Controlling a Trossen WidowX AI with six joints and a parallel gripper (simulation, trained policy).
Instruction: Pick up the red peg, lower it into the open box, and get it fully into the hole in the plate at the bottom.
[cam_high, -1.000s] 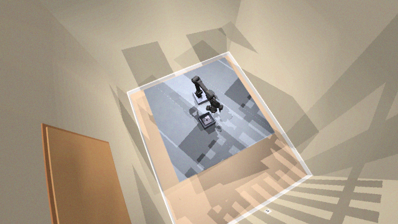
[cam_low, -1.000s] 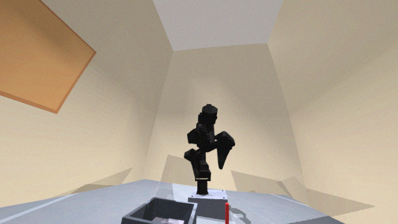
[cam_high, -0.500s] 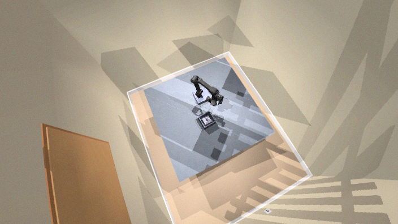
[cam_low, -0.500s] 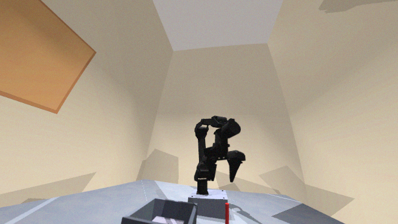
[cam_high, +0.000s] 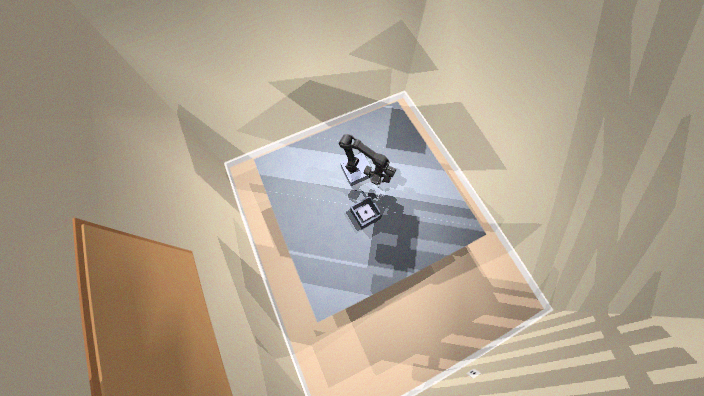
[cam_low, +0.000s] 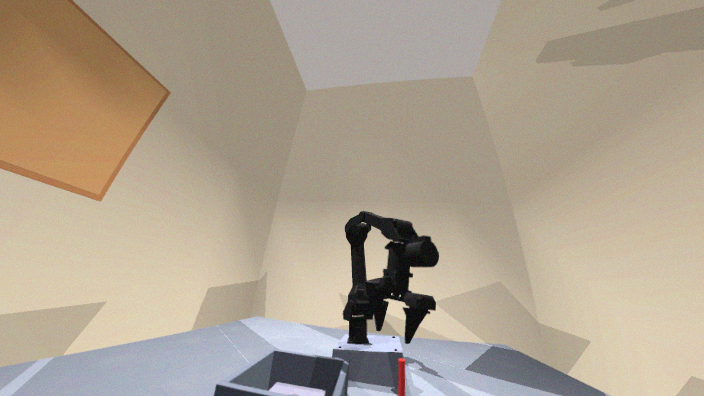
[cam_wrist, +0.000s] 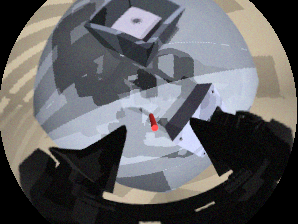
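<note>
Right now my gripper tip is 9 cm above the red peg, 3 cm to the right of it and 2 cm past it. Also, from my gripper tip: dark box (18 cm to the right, 14 cm ahead, 10 cm below); then pale plate (18 cm to the right, 14 cm ahead, 8 cm below).
</note>
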